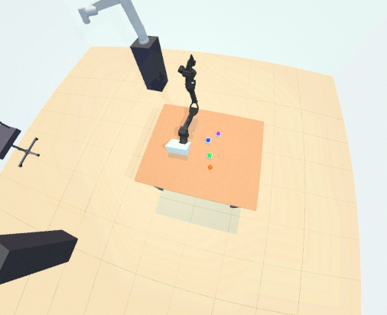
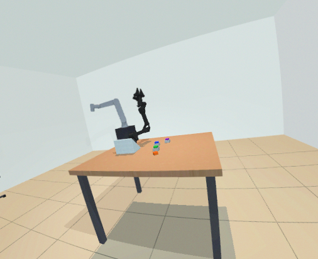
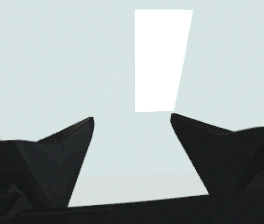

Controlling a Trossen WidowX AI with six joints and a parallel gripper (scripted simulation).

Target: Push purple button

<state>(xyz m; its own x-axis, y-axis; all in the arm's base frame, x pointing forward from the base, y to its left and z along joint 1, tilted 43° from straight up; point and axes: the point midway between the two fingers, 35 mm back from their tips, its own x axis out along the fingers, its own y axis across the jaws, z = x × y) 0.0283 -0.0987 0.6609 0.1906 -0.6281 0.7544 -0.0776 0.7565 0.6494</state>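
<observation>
Now: the purple button 31 cm ahead of my gripper tip, 18 cm to the right of it and 60 cm below it. Round my gripper tip: blue button: 24 cm ahead, 28 cm to the right, 60 cm below; small orange block: 33 cm ahead, 53 cm to the right, 62 cm below; green button: 29 cm ahead, 43 cm to the right, 60 cm below.
</observation>
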